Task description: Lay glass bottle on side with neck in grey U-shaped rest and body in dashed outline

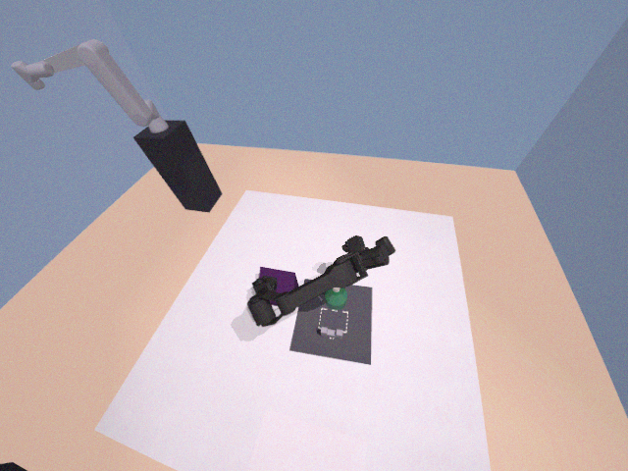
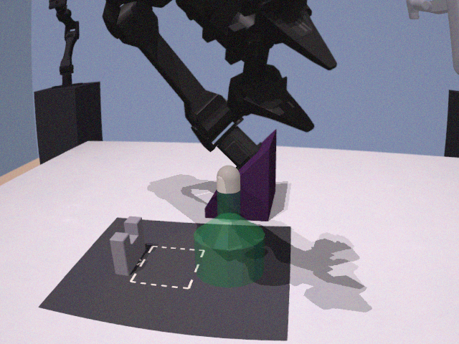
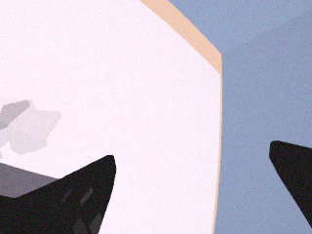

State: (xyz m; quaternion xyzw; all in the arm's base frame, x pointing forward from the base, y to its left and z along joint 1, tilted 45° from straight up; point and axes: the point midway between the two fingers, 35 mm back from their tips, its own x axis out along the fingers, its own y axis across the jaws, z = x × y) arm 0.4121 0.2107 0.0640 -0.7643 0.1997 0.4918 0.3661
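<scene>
The green glass bottle lies 130 mm behind my gripper tip, 110 mm to the right of it and 170 mm below it. Also, from my gripper tip: dark mat 130 mm behind, 190 mm to the right, 260 mm below.
</scene>
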